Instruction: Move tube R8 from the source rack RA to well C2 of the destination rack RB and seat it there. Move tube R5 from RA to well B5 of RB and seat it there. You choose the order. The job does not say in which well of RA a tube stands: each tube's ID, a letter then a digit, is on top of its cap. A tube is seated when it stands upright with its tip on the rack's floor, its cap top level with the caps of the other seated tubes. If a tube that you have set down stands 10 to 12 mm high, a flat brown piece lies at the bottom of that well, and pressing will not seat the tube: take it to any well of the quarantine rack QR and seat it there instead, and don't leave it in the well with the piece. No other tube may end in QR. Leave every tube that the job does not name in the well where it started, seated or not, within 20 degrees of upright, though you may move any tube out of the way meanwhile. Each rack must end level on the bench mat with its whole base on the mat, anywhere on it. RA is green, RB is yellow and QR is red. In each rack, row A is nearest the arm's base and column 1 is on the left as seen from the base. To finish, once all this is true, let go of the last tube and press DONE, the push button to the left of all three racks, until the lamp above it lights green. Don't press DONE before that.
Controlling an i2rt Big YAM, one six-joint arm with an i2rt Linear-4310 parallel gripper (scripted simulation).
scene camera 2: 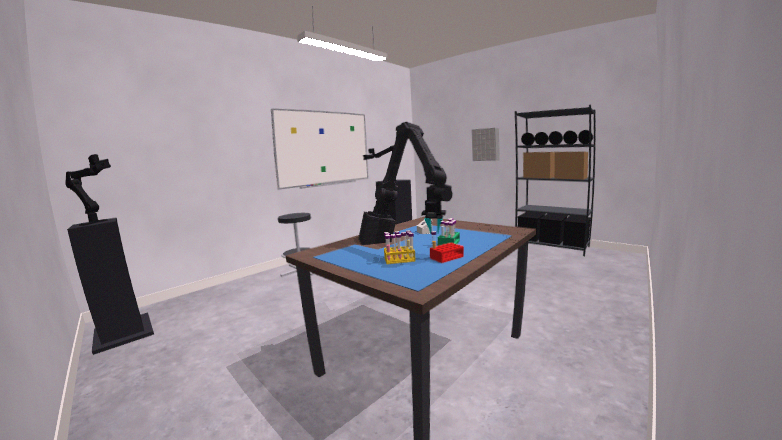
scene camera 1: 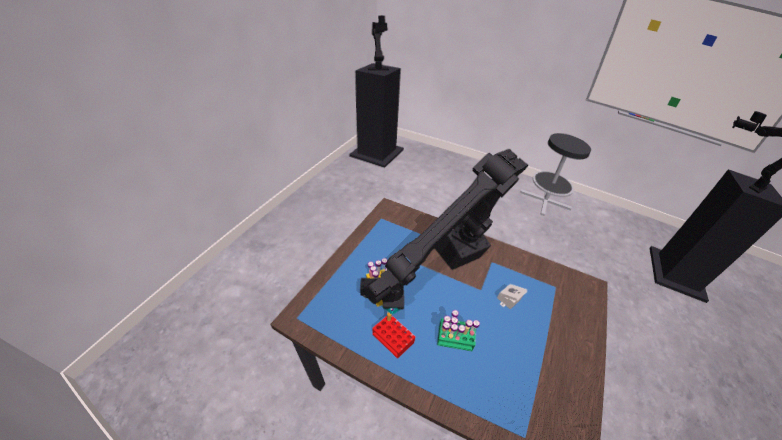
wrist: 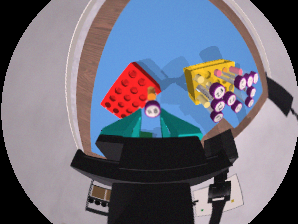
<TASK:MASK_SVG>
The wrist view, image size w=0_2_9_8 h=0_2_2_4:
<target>my gripper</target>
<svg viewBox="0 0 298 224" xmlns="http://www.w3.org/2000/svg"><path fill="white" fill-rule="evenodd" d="M77 150L70 166L101 184L112 186L107 224L195 224L190 187L203 183L232 166L224 149L221 149L216 155L206 157L201 143L203 134L200 128L170 114L163 108L161 108L160 126L163 138L138 138L140 137L142 112L141 108L139 108L132 114L102 128L95 145L107 159L88 156L81 149Z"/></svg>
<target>red rack QR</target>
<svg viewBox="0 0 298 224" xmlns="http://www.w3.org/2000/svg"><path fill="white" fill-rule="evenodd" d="M136 62L131 62L100 104L120 119L145 106L148 87L152 86L155 88L156 96L161 92L160 85Z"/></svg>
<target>yellow rack RB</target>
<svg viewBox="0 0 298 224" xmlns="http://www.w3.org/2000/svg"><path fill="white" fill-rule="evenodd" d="M234 61L219 59L183 68L188 94L195 105L201 104L197 99L200 93L196 90L199 83L195 82L195 75L199 74L212 82L221 83L226 91L229 91L231 84L214 76L214 70L222 70L223 67L235 67Z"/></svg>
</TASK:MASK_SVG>
